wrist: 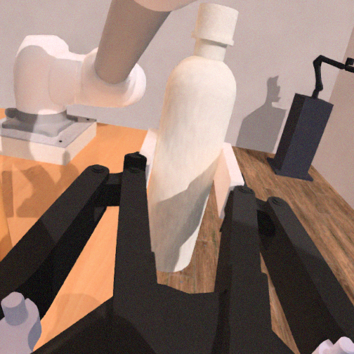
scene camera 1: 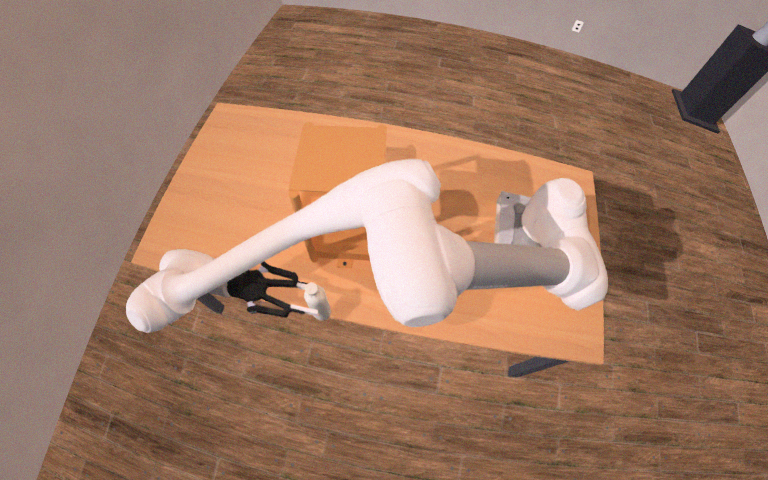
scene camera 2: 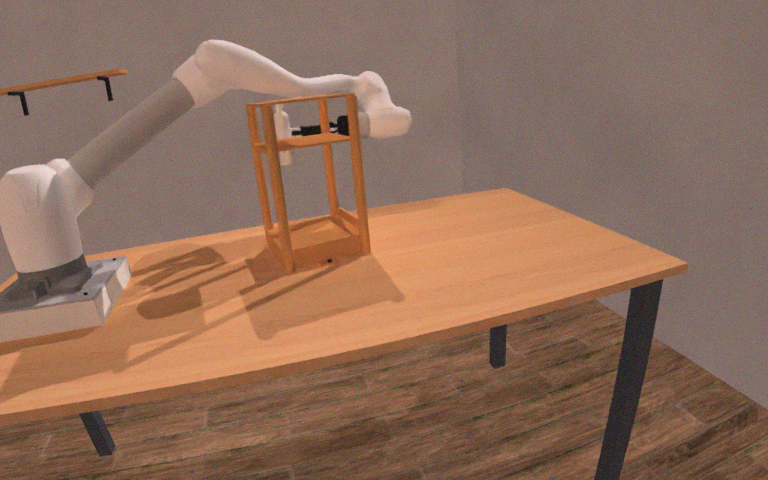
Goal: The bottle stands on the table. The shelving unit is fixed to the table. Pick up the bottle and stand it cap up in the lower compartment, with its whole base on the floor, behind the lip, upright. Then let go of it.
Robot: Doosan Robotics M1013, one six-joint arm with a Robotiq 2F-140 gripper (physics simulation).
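Frame: origin at the arm's base, x back, y right, z up, level; metres.
Seen in the pictures: gripper, fingertip midpoint: (scene camera 1: 321, 302) (scene camera 2: 280, 134); arm's base at its link origin: (scene camera 1: 536, 231) (scene camera 2: 57, 282).
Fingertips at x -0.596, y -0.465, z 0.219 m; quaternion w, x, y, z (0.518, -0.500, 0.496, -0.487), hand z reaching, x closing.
Note:
Pixels of each thing's middle, then the offset from my fingertips to it. "spot": a spot on its surface instead. Level surfaces: height alone.
- white bottle at the middle of its body: (scene camera 1: 317, 301) (scene camera 2: 283, 133) dx -0.009, dy +0.000, dz +0.002 m
- orange shelving unit at the middle of its body: (scene camera 2: 306, 176) (scene camera 1: 344, 199) dx -0.044, dy +0.339, dz -0.086 m
- middle shelf at a spot on its surface: (scene camera 2: 311, 141) spot: dx -0.063, dy +0.389, dz +0.007 m
- wooden table at its surface level: dz -0.285 m
The white bottle (scene camera 1: 318, 303) (scene camera 2: 284, 125) (wrist: 195, 125) is held in the air, cap up and about upright, near the table's long edge in scene camera 1. My gripper (scene camera 1: 311, 298) (scene camera 2: 293, 132) (wrist: 186, 151) is shut on the bottle's body, one finger pad on each side. The orange shelving unit (scene camera 1: 339, 158) (scene camera 2: 360, 186) stands on the table. The bottle is outside it, beyond it in scene camera 2, where its base shows a little lower than the middle shelf (scene camera 2: 311, 141). The unit's posts and shelf partly hide bottle and fingers there. My arm covers part of the unit in scene camera 1.
The wooden table (scene camera 1: 543, 322) (scene camera 2: 509, 243) carries the arm's base (scene camera 2: 113, 283) (wrist: 75, 145) at one end. A dark pedestal (scene camera 1: 722, 79) (wrist: 305, 135) stands on the floor. A wall shelf (scene camera 2: 62, 80) shows at the left in scene camera 2. The forearm passes above the unit.

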